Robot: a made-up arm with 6 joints.
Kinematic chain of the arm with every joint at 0, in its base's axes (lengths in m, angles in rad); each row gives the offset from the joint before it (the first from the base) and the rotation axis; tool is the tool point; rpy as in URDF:
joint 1: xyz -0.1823 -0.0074 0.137 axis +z
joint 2: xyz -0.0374 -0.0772 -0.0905 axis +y
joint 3: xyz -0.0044 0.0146 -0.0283 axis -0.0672 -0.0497 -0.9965
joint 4: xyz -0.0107 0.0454 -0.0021 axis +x
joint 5: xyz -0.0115 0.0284 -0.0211 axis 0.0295 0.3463 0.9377
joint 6: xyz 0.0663 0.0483 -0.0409 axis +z
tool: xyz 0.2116 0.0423 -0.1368 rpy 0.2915 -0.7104 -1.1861
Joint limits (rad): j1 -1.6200..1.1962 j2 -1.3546..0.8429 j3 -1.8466..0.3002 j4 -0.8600..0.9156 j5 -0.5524..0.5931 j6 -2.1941..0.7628
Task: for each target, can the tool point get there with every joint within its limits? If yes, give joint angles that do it. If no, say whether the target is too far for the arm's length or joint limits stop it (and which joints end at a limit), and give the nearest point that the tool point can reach.
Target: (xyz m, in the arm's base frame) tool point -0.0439 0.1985 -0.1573
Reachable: yes | joints -0.9704 -0.6039 -1.2590 0.7439 0.2165 -0.5987
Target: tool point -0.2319 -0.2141 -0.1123
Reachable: yes | joints -0.8192 -0.3994 -0.2359 -0.0631 -0.3635 -1.5172
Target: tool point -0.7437 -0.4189 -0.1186
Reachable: no: too far | nearest point -0.5668 -0.2893 -0.0634 | short by 0.226 m
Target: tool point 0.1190 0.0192 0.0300
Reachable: yes | joints 0.8708 -0.3513 0.1269 -0.6018 -0.4481 -0.4342
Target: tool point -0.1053 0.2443 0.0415
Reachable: yes | joints 0.5877 -1.0713 -0.8837 0.2445 -0.2176 -0.5054
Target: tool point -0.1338 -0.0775 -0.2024
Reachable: yes | joints -1.2441 -0.1091 -0.5776 0.2616 0.2326 -1.4305
